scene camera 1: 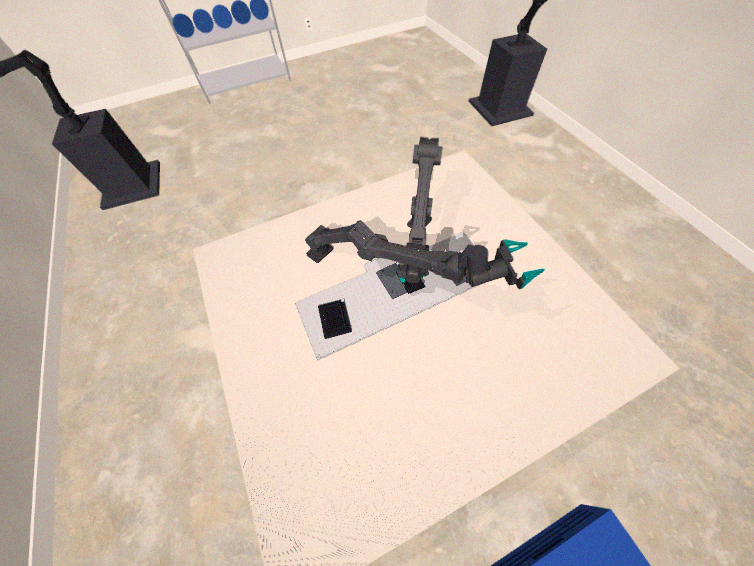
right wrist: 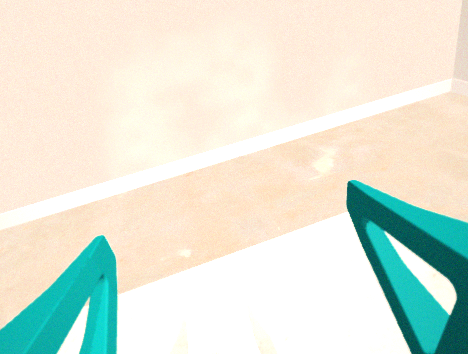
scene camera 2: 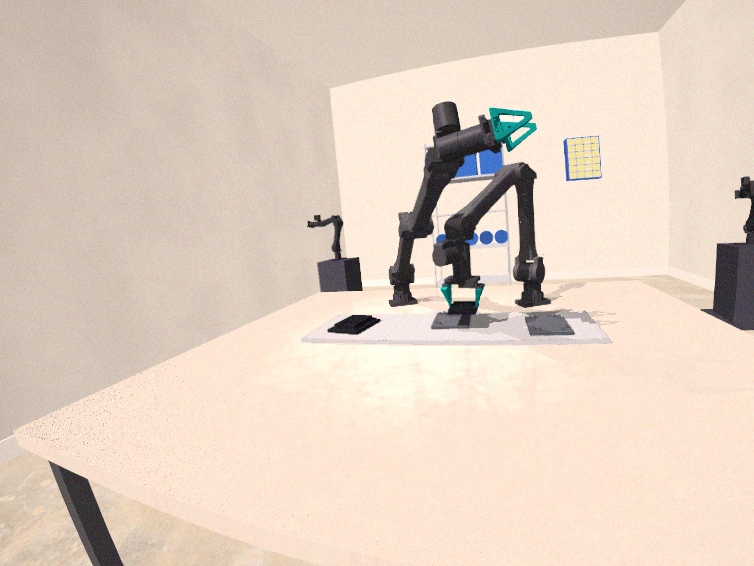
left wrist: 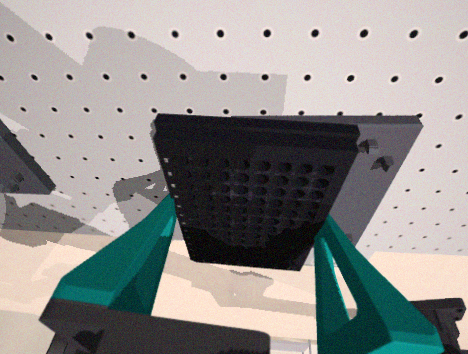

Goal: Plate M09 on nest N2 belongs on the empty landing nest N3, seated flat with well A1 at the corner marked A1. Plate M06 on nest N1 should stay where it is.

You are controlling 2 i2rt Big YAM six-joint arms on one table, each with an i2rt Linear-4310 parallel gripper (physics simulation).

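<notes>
My left gripper is shut on the long sides of black well plate M09. It holds the plate a little above the middle grey nest, tilted in the left wrist view. The right-hand nest is bare. Plate M06 lies flat on its nest at the left end of the board. My right gripper is open and empty, raised high off to the right.
The nests sit on a pale perforated board on the table. The two arms cross above the board's right half. A shelf rack and dark pedestals stand far off on the floor.
</notes>
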